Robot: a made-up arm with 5 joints.
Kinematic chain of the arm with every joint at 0, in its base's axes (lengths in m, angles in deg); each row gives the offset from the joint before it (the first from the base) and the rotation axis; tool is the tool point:
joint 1: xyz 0 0 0.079 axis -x
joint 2: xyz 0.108 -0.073 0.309 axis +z
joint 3: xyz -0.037 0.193 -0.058 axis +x
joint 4: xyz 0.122 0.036 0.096 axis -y
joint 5: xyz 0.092 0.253 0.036 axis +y
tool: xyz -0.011 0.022 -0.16
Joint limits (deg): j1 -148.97..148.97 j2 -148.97..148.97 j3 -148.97..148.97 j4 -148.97..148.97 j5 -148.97..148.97
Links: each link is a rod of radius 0.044 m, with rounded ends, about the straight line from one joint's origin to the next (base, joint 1, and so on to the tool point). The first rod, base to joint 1, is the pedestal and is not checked.
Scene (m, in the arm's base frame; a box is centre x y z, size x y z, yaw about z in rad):
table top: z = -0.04
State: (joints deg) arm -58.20 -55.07 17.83 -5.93 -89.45
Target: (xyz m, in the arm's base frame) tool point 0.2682 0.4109 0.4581
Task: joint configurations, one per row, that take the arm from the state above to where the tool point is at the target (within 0.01 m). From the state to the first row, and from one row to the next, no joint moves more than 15 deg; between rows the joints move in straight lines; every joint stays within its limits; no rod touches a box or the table.
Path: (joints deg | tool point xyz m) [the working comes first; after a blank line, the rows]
Joints at the target: -14.67 15.31 4.76 -23.86 -76.47
Straight joint move there: clear.

1: -49.49 -40.99 15.22 -9.52 -86.85 | 0.6725 -0.2622 0.3889
2: -40.79 -26.92 12.60 -13.10 -84.26 | 0.6229 -0.0795 0.4936
3: -32.08 -12.84 9.99 -16.69 -81.66 | 0.5336 0.1101 0.5386
4: -23.38 1.24 7.37 -20.28 -79.07 | 0.4120 0.2811 0.5235
5: -14.67 15.31 4.76 -23.86 -76.47 | 0.2682 0.4109 0.4581

